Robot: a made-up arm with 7 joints.
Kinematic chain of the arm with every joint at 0, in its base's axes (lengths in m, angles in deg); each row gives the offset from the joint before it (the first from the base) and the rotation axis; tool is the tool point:
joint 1: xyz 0 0.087 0 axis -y
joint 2: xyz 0 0.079 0 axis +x
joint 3: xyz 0 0 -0.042 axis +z
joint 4: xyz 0 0 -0.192 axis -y
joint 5: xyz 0 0 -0.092 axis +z
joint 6: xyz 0 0 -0.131 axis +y
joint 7: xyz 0 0 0 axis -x
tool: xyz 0 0 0
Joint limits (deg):
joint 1: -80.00..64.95
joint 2: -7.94..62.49
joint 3: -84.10..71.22
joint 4: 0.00..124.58
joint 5: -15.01..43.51
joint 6: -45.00..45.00
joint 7: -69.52..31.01
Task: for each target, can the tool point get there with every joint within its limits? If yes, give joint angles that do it. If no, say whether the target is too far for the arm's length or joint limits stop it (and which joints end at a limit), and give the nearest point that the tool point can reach.
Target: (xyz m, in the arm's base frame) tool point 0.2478 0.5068 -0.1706
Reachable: yes | joints 46.87 48.12 7.66 11.71 9.60 35.84 16.84
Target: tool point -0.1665 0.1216 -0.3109
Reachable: yes | joints -64.65 3.12 -15.90 77.91 12.06 -29.30 -45.15
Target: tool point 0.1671 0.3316 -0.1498
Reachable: yes | joints 2.06 7.89 41.42 104.83 33.91 8.90 -39.44
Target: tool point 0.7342 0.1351 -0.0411
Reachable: no: too far | nearest point 0.4333 0.1468 -0.0744 | short by 0.303 m
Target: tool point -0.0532 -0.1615 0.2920
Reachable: no: joint limits stop it (at a limit: joint 1, joint 2, joint 4) | nearest point 0.1219 0.0019 0.0587 | short by 0.334 m
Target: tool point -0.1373 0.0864 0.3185
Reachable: no: joint limits stop it (at a limit: joint 1, joint 2, joint 4) | nearest point 0.0098 0.3158 0.1508 | short by 0.320 m
